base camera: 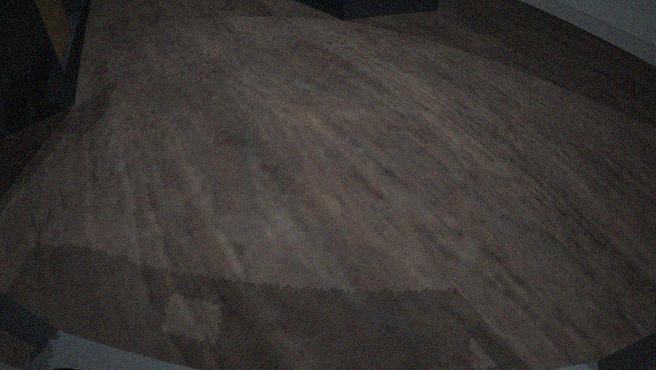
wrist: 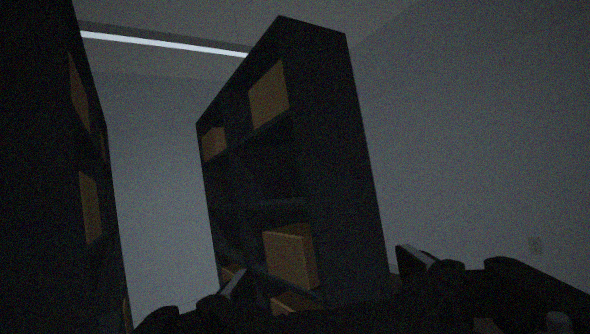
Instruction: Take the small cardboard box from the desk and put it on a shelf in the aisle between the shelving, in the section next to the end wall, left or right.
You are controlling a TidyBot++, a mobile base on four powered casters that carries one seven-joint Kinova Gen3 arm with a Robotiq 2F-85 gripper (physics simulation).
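Frame: origin at the arm's base, x back, y down, z right, level; millimetres.
Seen in the pictures: gripper, fingertip midpoint: [wrist: 325,273].
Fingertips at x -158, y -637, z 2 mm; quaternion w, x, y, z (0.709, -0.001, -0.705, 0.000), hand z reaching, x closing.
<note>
A point is followed by its place in that frame.
My gripper [wrist: 325,273] @[x -158, y -637, z 2 mm] is open at the bottom of the wrist view, with nothing between its fingers. A tall dark shelf unit [wrist: 332,150] @[x -1271, y -821, z 150 mm] [base camera: 390,6] @[x -1276, y 363, z 157 mm] stands ahead, with its end panel facing me; a second dark shelf unit [wrist: 40,150] @[x -631, y -897, z -719 mm] [base camera: 30,95] @[x -621, y 325, z -731 mm] stands at the left. An opening between them shows the wall behind. Both units are some way beyond the fingers. The desk and the small cardboard box on it do not show in either view.
Several cardboard boxes stand on the shelves, among them an upper box [wrist: 270,95] @[x -1355, y -1187, z -120 mm] and a lower box [wrist: 287,257] @[x -1439, y -284, z -182 mm] in the right unit, and a box [wrist: 90,207] @[x -974, y -729, z -902 mm] in the left unit. A pale wall [wrist: 475,125] @[x -1873, y -886, z 1309 mm] [base camera: 610,22] @[x -1685, y 297, z 1446 mm] runs along the right. Wood floor [base camera: 325,165] @[x -487, y 396, z -17 mm] lies before the base.
</note>
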